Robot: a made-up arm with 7 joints. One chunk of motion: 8 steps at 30 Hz.
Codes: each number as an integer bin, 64 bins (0 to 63) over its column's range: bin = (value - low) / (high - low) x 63, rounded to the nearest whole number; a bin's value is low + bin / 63 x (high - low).
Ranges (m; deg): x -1.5..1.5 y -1.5..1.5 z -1.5..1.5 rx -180..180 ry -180..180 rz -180..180
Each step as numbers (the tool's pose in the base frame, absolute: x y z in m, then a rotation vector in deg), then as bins.
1 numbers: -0.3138 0.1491 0.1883 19.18 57.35 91.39
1 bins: 25 35 35 35 42 47
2 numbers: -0.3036 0.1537 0.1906 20.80 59.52 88.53
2 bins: 25 35 36 35 42 47
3 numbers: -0.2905 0.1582 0.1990 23.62 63.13 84.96
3 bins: 25 35 36 36 43 46
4 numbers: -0.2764 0.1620 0.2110 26.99 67.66 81.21
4 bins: 26 35 36 36 43 46
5 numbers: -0.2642 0.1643 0.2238 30.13 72.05 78.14
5 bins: 26 35 36 37 44 45
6 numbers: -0.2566 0.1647 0.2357 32.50 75.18 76.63
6 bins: 26 35 36 37 45 45
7 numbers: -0.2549 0.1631 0.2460 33.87 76.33 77.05
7 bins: 26 35 37 37 45 45
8 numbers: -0.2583 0.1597 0.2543 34.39 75.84 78.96
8 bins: 26 35 37 38 45 45
